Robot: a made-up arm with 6 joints.
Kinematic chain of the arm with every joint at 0, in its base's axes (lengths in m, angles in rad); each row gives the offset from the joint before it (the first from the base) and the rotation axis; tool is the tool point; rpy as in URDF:
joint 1: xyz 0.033 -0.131 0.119 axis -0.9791 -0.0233 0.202
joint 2: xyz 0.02 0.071 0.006 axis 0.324 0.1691 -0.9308
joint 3: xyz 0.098 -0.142 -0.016 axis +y
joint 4: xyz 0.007 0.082 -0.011 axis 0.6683 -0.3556 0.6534
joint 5: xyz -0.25 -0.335 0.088 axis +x
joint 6: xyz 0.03 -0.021 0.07 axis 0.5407 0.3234 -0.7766
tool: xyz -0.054 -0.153 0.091 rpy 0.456 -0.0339 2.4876
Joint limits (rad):
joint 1: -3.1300..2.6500
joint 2: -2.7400..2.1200
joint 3: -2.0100..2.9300
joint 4: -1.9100..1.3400
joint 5: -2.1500..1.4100
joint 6: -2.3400..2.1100
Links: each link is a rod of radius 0.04 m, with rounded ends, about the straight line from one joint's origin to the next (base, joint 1, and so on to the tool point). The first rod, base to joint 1, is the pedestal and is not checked.
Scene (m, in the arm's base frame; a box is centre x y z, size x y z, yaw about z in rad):
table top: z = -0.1
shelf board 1: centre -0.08 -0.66 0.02 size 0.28 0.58 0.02 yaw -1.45
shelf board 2: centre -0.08 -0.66 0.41 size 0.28 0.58 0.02 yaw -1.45
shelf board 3: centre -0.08 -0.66 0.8 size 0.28 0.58 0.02 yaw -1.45
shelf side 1: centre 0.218 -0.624 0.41 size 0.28 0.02 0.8 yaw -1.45
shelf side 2: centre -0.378 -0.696 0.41 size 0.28 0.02 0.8 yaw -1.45
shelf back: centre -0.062 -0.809 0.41 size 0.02 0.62 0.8 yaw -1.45
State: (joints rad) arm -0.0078 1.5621 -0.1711 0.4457 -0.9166 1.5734
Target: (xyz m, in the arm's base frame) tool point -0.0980 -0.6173 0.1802
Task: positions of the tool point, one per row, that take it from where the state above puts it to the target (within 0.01 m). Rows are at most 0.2 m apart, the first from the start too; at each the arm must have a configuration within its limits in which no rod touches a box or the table.
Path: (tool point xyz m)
1: -0.4512 0.0164 0.1794
2: -0.4236 -0.0629 0.2481
3: -0.3725 -0.1133 0.3222
4: -0.4025 -0.2409 0.2484
5: -0.3661 -0.3923 0.2109
6: -0.2640 -0.5338 0.2132
7: -0.2172 -0.5677 0.1917
8: -0.1608 -0.5971 0.1812
9: -0.0980 -0.6173 0.1802

